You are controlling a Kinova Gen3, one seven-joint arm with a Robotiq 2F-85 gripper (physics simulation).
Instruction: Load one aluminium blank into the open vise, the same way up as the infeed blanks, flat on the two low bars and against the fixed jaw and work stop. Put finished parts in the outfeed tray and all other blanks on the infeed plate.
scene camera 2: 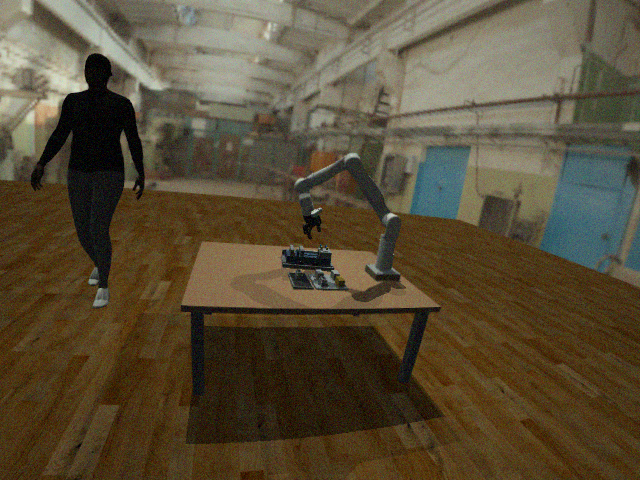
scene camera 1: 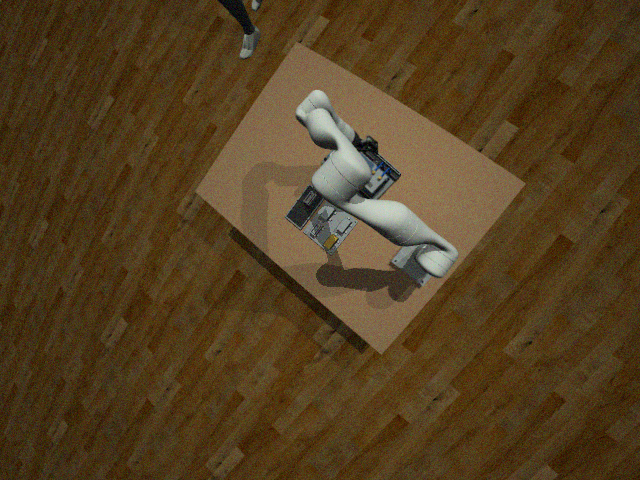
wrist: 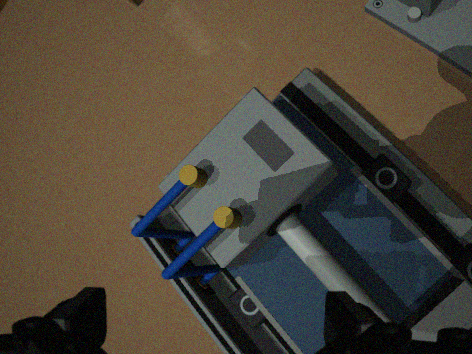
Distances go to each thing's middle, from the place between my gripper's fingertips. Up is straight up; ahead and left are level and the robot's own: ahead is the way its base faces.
Labels:
I see my gripper 50 mm past the grey vise block (wrist: 238, 178), 50 mm to the right of it and 100 mm above it. From my hand the other things lie so: blue vise bed (wrist: 391, 263) (40 mm ahead, 20 mm to the left, 130 mm below); grey infeed plate (scene camera 1: 330, 227) (30 mm ahead, 300 mm to the left, 170 mm below); dark outfeed tray (scene camera 1: 298, 215) (180 mm ahead, 280 mm to the left, 170 mm below).

